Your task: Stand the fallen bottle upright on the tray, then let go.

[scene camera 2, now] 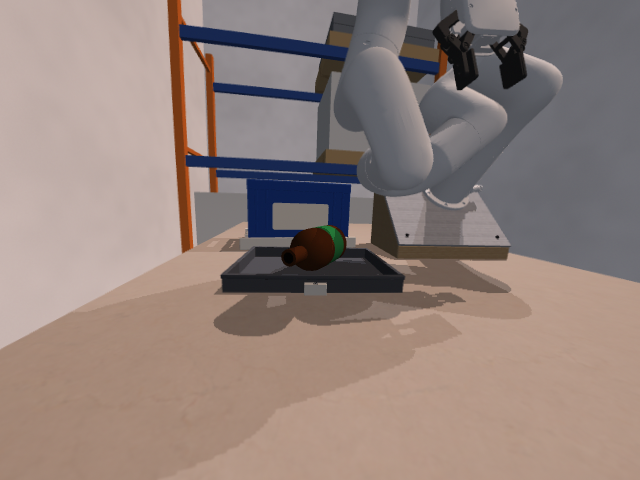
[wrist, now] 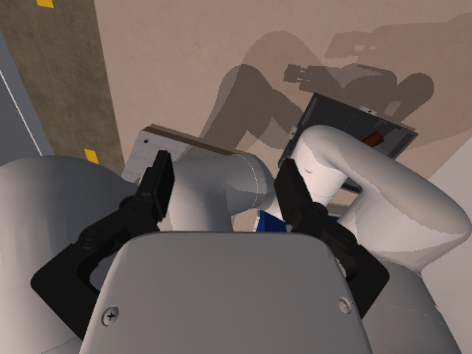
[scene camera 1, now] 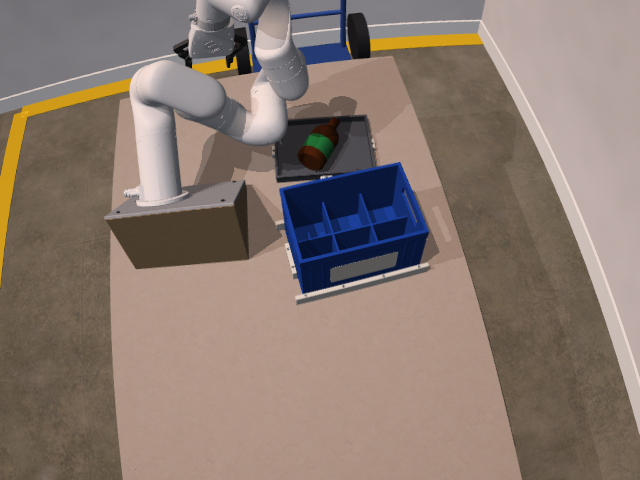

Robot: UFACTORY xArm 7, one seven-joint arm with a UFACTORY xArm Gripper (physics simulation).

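Where they show: gripper, fingertip midpoint: [scene camera 2: 492, 84] [wrist: 227, 168] [scene camera 1: 208, 65]; arm's base, link origin: [scene camera 2: 444, 194] [scene camera 1: 162, 200].
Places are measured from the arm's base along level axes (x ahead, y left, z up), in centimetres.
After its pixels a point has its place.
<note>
The brown bottle [scene camera 1: 317, 143] {x 38.0, y 14.2, z -8.0 cm} [scene camera 2: 316, 249] {x 40.3, y 22.1, z -10.9 cm} with a green label lies on its side in the dark tray [scene camera 1: 360, 149] {x 49.6, y 15.8, z -15.3 cm} [scene camera 2: 263, 284] {x 48.3, y 26.6, z -14.7 cm} [wrist: 324, 111] {x 32.5, y 25.6, z -15.3 cm}. In scene camera 1 its neck points to the back right, near the tray's back rim; in scene camera 2 its mouth faces the camera, to the left. In the wrist view the neck of the bottle [wrist: 373, 139] {x 43.2, y 23.3, z -10.7 cm} shows and the arm hides the rest. My gripper [scene camera 1: 208, 64] {x 14.9, y 25.5, z 14.9 cm} [scene camera 2: 487, 85] {x 14.9, y 25.5, z 14.9 cm} [wrist: 227, 168] {x 14.9, y 25.5, z 14.9 cm} is open and empty. It is high up, well above the table and off to the base side of the tray, apart from the bottle.
A blue divided crate [scene camera 1: 416, 250] {x 53.2, y -20.8, z -5.9 cm} [scene camera 2: 258, 211] {x 51.1, y -2.5, z -6.2 cm} [wrist: 270, 223] {x 28.3, y -3.9, z -6.3 cm} stands right beside the tray, with white strips around its foot. The arm's base block [scene camera 1: 180, 237] {x 3.1, y -8.9, z -2.7 cm} [scene camera 2: 439, 222] {x 6.1, y 6.8, z -7.5 cm} stands to one side. The arm's bent links hang near the tray. A storage rack [scene camera 2: 178, 129] stands behind.
</note>
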